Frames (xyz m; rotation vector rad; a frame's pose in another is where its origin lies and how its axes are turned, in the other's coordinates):
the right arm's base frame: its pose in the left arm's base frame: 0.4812 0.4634 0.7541 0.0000 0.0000 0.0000
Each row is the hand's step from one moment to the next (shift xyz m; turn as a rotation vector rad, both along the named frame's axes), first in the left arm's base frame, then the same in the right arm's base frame.
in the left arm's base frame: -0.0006 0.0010 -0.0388 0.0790 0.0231 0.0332
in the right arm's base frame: -0.0006 0.0010 -0.0388 0.0790 0.0231 0.0332
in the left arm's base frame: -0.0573 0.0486 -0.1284 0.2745 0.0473 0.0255
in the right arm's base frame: -0.0573 0.0486 -0.1284 0.2745 0.0473 0.0255
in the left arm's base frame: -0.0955 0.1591 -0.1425 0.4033 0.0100 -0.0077
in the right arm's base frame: -0.0955 0.1591 -0.1425 0.4033 0.0100 -0.0077
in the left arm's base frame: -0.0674 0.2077 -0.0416 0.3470 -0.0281 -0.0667
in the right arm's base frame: -0.0674 0.2077 -0.0416 0.3470 -0.0281 -0.0667
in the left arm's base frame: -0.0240 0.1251 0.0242 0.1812 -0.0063 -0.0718
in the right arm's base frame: -0.0240 0.1251 0.0242 0.1812 -0.0063 -0.0718
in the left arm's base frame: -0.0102 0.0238 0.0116 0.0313 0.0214 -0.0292
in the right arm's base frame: -0.0102 0.0238 0.0116 0.0313 0.0214 -0.0292
